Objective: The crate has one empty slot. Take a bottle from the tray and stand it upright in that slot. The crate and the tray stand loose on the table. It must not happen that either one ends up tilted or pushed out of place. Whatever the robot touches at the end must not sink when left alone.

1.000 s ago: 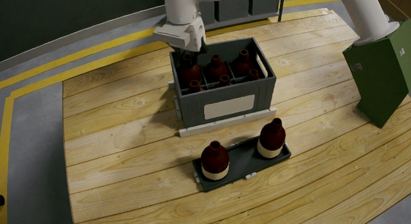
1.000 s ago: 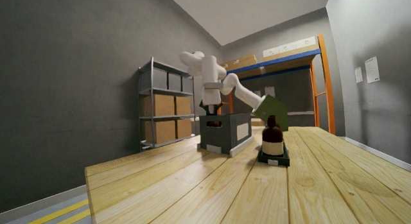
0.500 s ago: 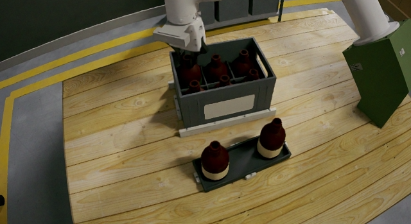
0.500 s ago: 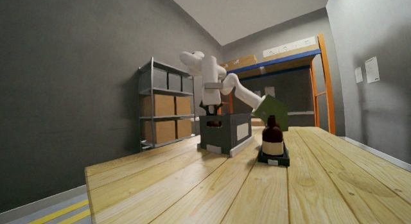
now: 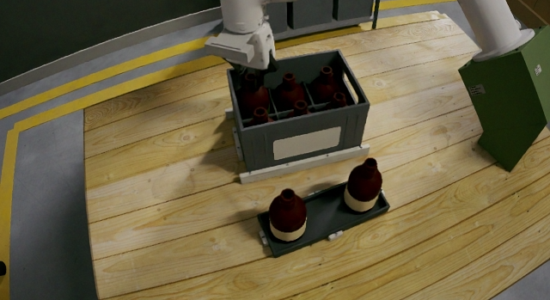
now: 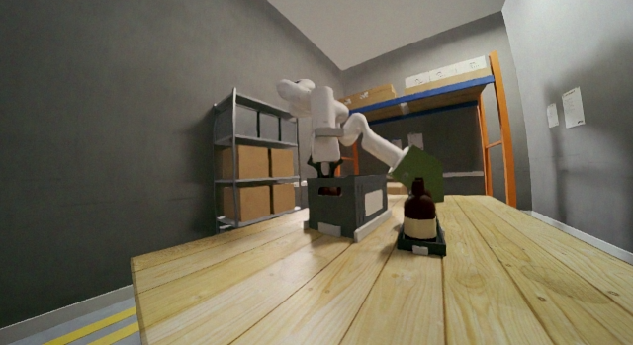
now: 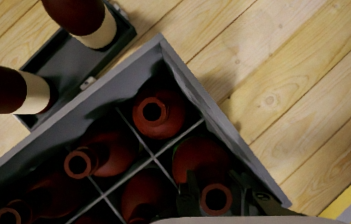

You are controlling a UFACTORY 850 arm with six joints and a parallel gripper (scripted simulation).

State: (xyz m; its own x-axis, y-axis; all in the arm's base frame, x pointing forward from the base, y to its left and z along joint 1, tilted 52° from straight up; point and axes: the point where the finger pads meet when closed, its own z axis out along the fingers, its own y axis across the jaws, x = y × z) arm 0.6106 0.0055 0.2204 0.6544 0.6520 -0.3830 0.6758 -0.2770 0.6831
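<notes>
My gripper is now 70 mm above the bottle. Also, from my hand: crate 80 mm behind, 50 mm to the left, 90 mm below; dark tray 60 mm behind, 290 mm to the left, 160 mm below.
</notes>
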